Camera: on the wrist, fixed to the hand. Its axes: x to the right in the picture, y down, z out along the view.
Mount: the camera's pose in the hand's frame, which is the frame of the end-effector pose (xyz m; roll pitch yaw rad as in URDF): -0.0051 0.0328 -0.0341 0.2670 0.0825 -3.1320
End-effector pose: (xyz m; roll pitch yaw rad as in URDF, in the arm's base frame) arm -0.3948 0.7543 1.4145 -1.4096 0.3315 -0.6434
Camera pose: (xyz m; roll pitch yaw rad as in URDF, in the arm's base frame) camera -0.4255 0.7419 1.3804 1.6479 -0.3265 2.5858
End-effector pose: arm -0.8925 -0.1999 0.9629 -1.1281 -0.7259 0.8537
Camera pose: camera -0.8631 -0.1917 0.9264 1.4671 0.7498 -2.1803
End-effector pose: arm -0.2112 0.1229 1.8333 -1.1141 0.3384 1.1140
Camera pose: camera -0.2053 0.0982 1.7930 1.3545 -0.3096 -1.9454
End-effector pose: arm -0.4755 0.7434 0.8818 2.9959 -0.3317 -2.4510
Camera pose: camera -0.4796 0.7757 0.9165 -2.7357 0.2514 0.6685
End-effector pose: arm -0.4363 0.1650 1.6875 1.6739 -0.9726 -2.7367
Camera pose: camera -0.3942 0.1498 1.7036 -1.5286 0.9686 0.2579
